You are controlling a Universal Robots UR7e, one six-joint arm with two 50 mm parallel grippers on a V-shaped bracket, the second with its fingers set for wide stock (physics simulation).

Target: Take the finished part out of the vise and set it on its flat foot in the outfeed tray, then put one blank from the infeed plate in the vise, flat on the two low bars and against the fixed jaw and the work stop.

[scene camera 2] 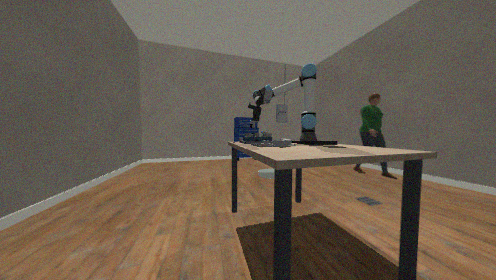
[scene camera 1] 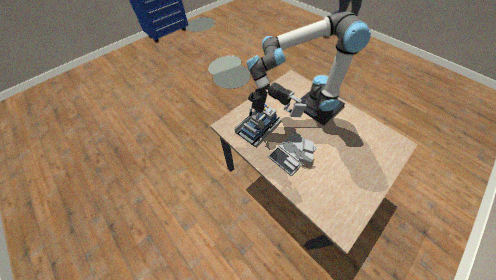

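Seen in the pictures: hand, its tool point: (scene camera 2: 252, 125) (scene camera 1: 253, 115); arm's base, origin of its link: (scene camera 2: 308, 140) (scene camera 1: 314, 103).
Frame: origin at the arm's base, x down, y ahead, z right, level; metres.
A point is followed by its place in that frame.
The vise (scene camera 1: 253, 131) @(y 0.567, x -0.069, z 0.050 m) (scene camera 2: 256, 138) @(y 0.494, x -0.023, z 0.046 m) is a dark blue-grey assembly at the table's left corner. My downward gripper (scene camera 1: 257, 112) @(y 0.521, x -0.142, z 0.103 m) (scene camera 2: 254, 125) is black and stands over the vise; its fingertips are too small and dark to show whether they are open or hold anything. The finished part cannot be made out. My second gripper (scene camera 1: 293, 104) points sideways over the table, with a grey block (scene camera 1: 299, 109) @(y 0.453, x -0.379, z -0.158 m) at its fingertips. Grey blanks (scene camera 1: 307, 145) @(y 0.347, x -0.027, z -0.230 m) lie on the light infeed plate (scene camera 1: 294, 146) @(y 0.394, x 0.014, z -0.170 m). The dark outfeed tray (scene camera 1: 280, 165) @(y 0.564, x 0.010, z -0.214 m) lies beside it, with light pieces (scene camera 1: 291, 163) @(y 0.509, x -0.008, z -0.251 m) at one end.
The arm's base plate (scene camera 1: 324, 114) @(y 0.036, x -0.006, z -0.122 m) (scene camera 2: 325, 142) @(y -0.053, x 0.005, z -0.163 m) stands behind the infeed plate on the wooden table (scene camera 1: 350, 200) @(y 0.399, x 0.023, z -0.620 m) (scene camera 2: 350, 156) @(y 0.298, x 0.023, z -0.735 m). A blue drawer cabinet (scene camera 1: 160, 19) (scene camera 2: 243, 129) stands on the floor beyond. A person in green (scene camera 2: 371, 120) is right of the table in the second scene view.
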